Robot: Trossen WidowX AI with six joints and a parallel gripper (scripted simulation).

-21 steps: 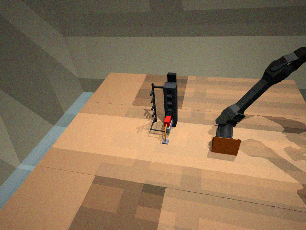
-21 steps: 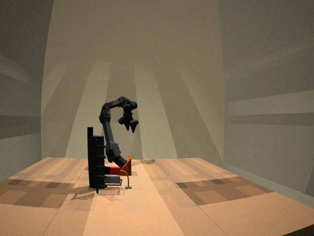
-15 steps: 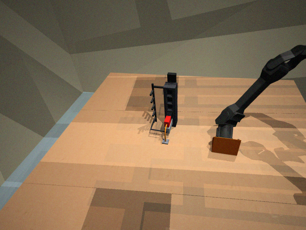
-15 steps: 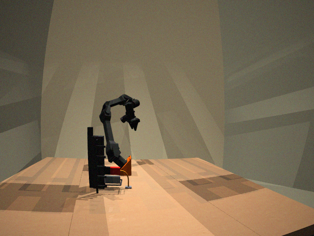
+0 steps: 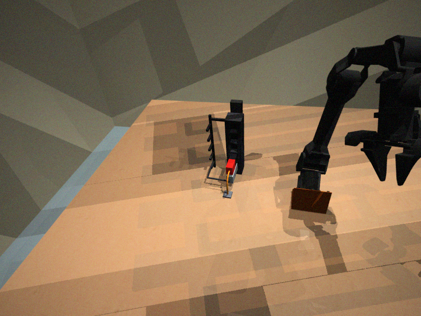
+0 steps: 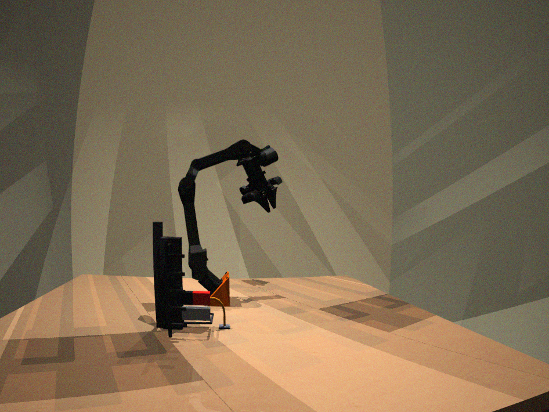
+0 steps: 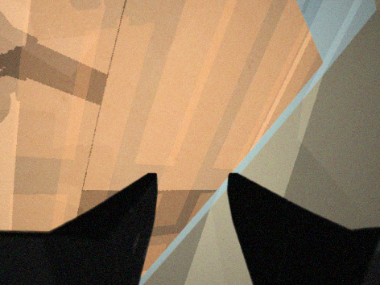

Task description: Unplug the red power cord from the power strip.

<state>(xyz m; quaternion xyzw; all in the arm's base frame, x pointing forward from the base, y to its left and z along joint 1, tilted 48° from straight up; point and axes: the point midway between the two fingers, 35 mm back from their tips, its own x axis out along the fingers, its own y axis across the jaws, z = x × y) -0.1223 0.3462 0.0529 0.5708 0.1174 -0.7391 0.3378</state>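
Right now my gripper tip is 40 cm short of the red plug, 26 cm to the left of it and 23 cm above it.
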